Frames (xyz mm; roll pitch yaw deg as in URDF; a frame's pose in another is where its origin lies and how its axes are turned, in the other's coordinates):
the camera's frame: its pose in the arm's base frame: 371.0 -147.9 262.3 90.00 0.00 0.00
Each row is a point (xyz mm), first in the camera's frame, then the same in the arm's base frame.
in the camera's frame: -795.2 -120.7 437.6
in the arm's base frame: -424.2 -585.5 141.6
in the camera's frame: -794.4 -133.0 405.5
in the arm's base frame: -423.4 -553.4 129.3
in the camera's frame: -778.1 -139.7 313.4
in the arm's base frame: -407.1 -461.3 122.6
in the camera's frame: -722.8 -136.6 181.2
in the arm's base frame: -351.8 -329.1 125.7
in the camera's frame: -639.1 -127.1 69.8
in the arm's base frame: -268.1 -217.7 135.2
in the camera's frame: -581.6 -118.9 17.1
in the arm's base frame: -210.6 -165.0 143.4
